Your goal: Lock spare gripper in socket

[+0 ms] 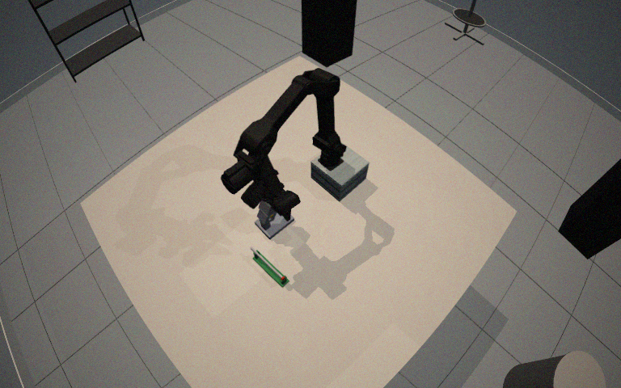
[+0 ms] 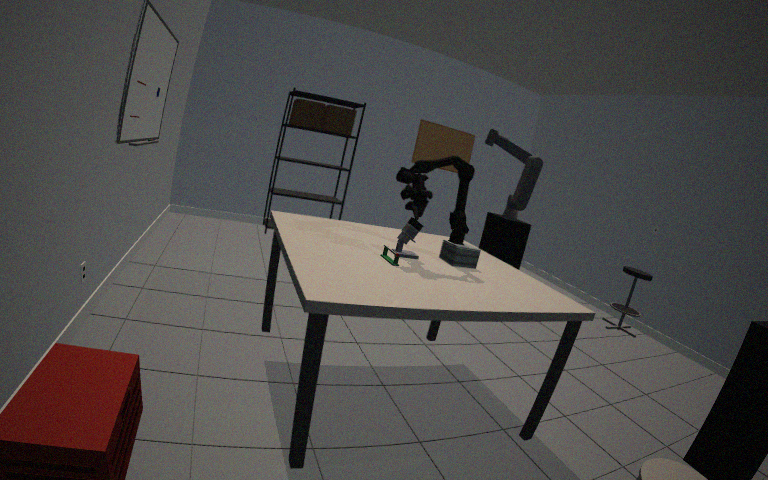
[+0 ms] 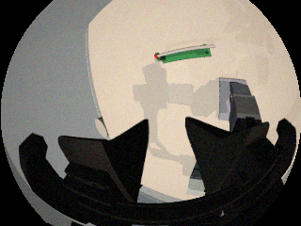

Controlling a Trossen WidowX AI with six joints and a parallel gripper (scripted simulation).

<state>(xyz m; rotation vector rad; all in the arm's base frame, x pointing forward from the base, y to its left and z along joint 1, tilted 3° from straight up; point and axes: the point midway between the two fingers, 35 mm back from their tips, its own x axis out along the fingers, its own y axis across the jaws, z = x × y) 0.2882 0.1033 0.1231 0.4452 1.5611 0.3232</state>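
Right now my gripper tip is 10 cm short of the green bracket, 2 cm to the right of it and 18 cm above it. Round my gripper tip: grey mount (1 cm behind, 10 cm to the right, 15 cm below); spare gripper (2 cm behind, 10 cm to the right, 8 cm below).
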